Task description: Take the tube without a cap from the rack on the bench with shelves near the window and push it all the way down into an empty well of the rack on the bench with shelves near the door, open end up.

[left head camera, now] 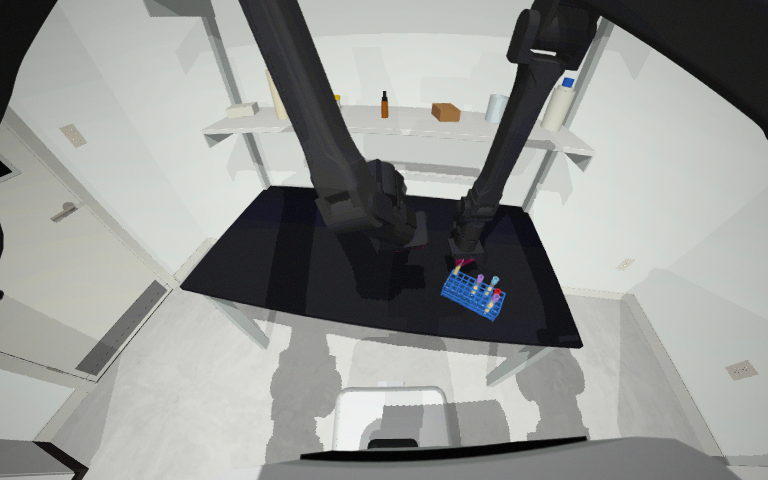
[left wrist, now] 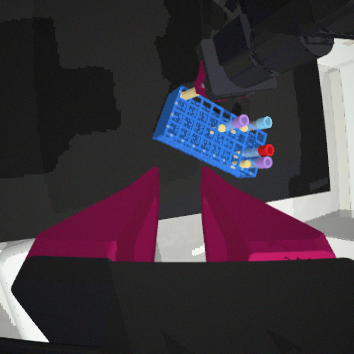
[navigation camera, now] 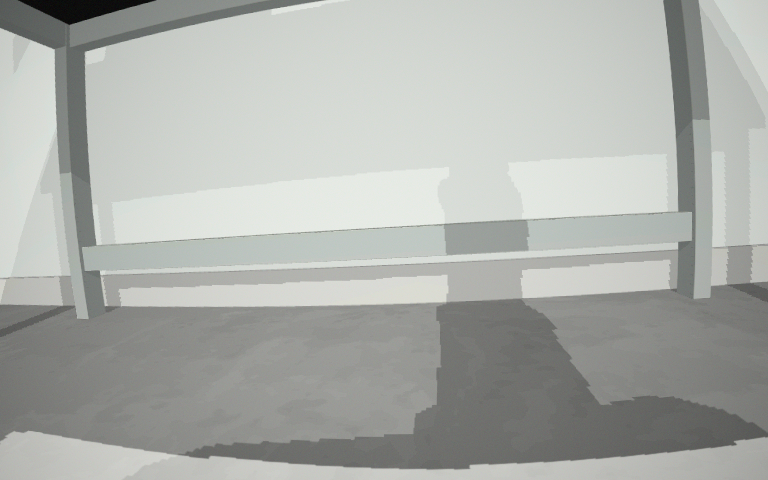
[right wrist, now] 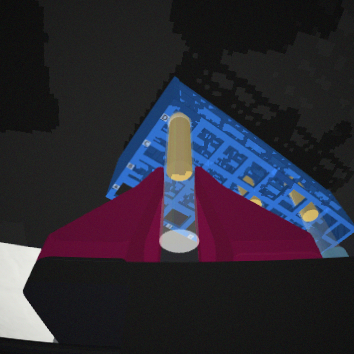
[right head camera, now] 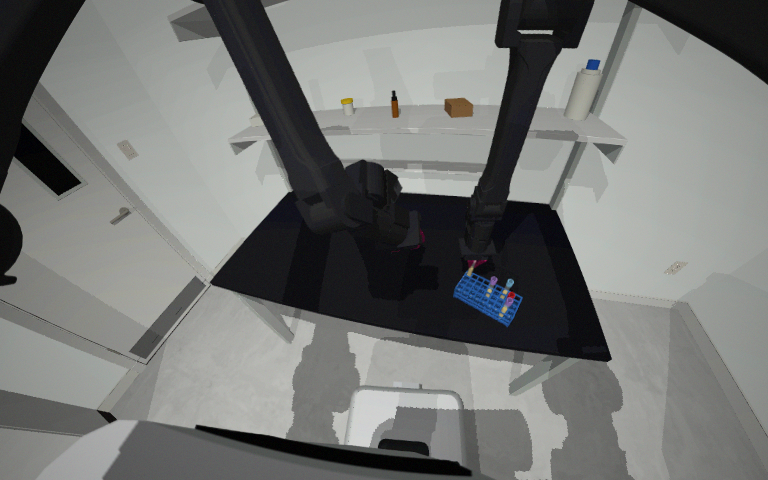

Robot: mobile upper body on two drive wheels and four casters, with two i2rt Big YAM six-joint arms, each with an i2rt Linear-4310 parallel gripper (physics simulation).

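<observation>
My right gripper (left head camera: pixel 464 262) (right head camera: pixel 476 263) (right wrist: pixel 178 177) is shut on a clear uncapped tube (left head camera: pixel 457 270) (right head camera: pixel 470 270) (left wrist: pixel 189 93) (right wrist: pixel 180 145) with yellow content, open end up. Its lower end is at the corner well marked D of the blue rack (left head camera: pixel 444 291) (right head camera: pixel 457 293) (left wrist: pixel 167 120) (right wrist: pixel 145 122). The yellow part shows above the rack top; whether the tip is inside the well cannot be told. My left gripper (left wrist: pixel 179 177) is nearly closed, a narrow gap between its fingers and nothing in it. It is left of the rack in the head views.
Capped tubes stand in the rack: purple (left wrist: pixel 241 121), light blue (left wrist: pixel 265 122), red (left wrist: pixel 266 150) and another purple (left wrist: pixel 265 162). The rack is on the black bench (left head camera: pixel 226 271). A shelf (left head camera: pixel 419 121) with bottles and boxes is behind. A door (left head camera: pixel 33 271) is at left.
</observation>
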